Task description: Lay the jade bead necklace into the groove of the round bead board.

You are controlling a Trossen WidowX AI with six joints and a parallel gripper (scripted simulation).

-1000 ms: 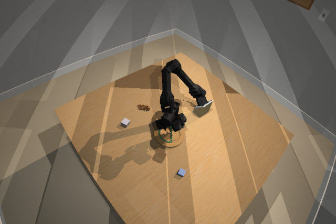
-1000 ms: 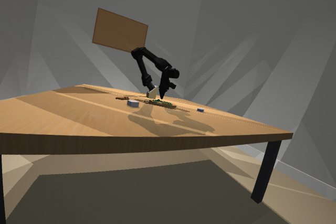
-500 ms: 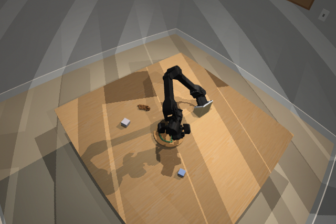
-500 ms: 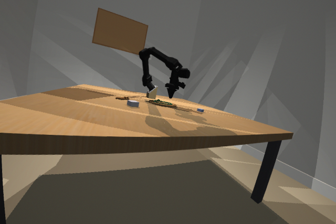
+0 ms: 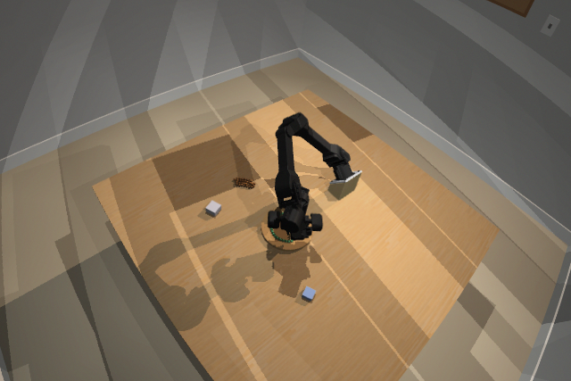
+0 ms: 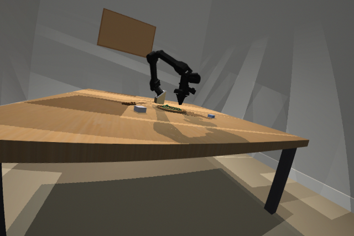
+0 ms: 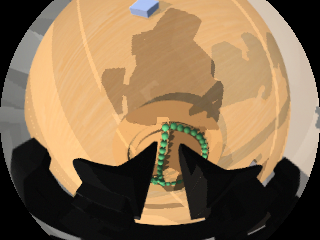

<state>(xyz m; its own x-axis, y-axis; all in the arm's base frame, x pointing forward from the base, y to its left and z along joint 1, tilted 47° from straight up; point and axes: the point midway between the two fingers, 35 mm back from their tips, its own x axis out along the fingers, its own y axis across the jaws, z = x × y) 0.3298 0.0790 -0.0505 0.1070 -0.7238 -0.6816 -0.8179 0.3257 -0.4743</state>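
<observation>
The round wooden bead board lies 50 mm to the right of my gripper tip, 30 mm below it and 20 mm behind it. The rest, counted from my gripper tip: blue block: 210 mm to the left, 70 mm ahead, 40 mm below; pale grey block: 260 mm to the right, 180 mm ahead, 30 mm below.
</observation>
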